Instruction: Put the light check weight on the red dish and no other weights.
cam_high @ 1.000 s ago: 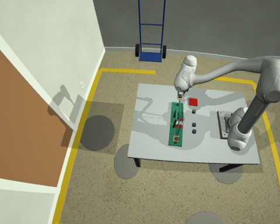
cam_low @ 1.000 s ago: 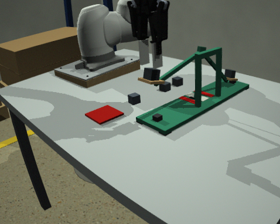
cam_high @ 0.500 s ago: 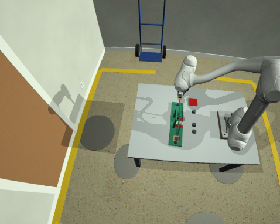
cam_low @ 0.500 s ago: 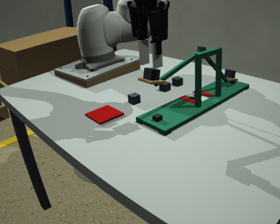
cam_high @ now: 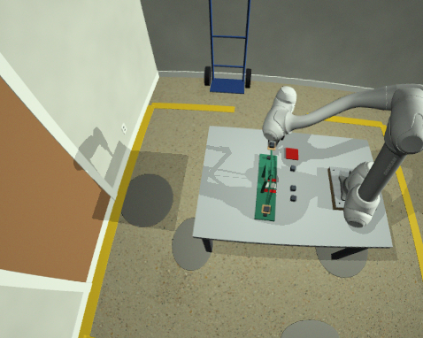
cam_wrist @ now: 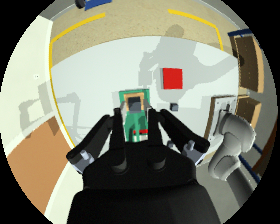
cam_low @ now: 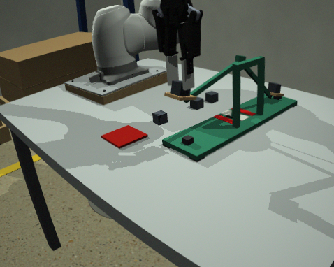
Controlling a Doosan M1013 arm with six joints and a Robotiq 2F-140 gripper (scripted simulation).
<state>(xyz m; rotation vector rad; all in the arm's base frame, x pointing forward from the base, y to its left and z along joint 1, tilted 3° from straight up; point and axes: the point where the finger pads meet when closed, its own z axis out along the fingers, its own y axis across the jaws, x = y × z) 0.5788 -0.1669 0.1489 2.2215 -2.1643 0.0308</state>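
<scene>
The flat red dish lies 19 cm below my hand, 17 cm behind it and 6 cm to the right of it. Round my hand: green rocker balance 20 cm to the left, 10 cm below, 1 cm behind.
</scene>
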